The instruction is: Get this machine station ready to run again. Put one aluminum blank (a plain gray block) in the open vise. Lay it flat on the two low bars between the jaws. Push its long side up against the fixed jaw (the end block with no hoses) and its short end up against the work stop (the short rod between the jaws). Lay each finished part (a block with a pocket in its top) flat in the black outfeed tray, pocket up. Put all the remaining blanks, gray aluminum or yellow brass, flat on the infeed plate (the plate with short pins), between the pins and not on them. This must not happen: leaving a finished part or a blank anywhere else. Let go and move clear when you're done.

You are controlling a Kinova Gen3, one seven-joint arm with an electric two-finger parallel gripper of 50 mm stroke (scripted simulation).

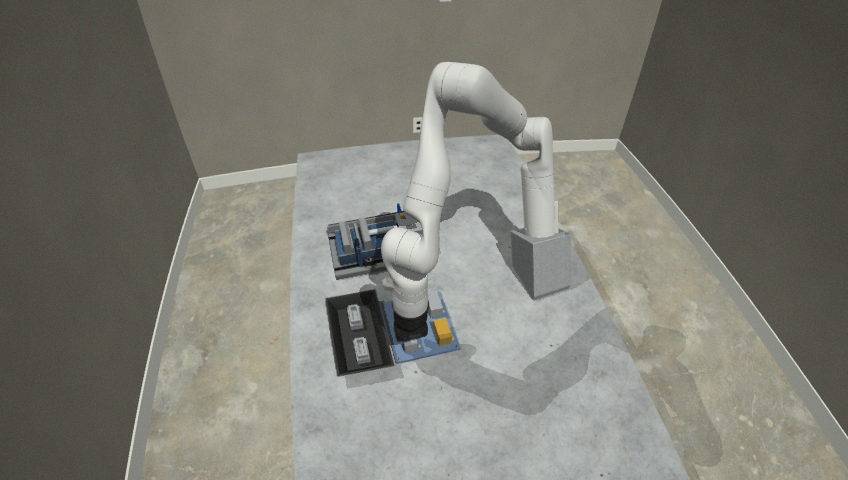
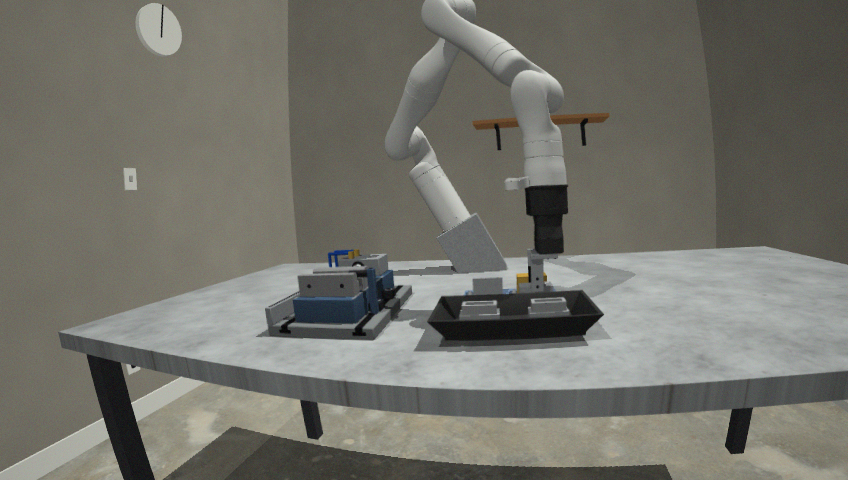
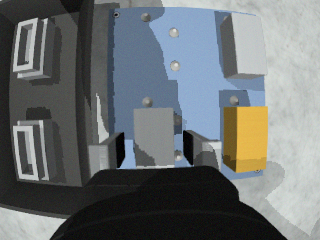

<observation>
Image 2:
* gripper: 535, 287
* finished part: 544, 307
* vise: 306, 309
</observation>
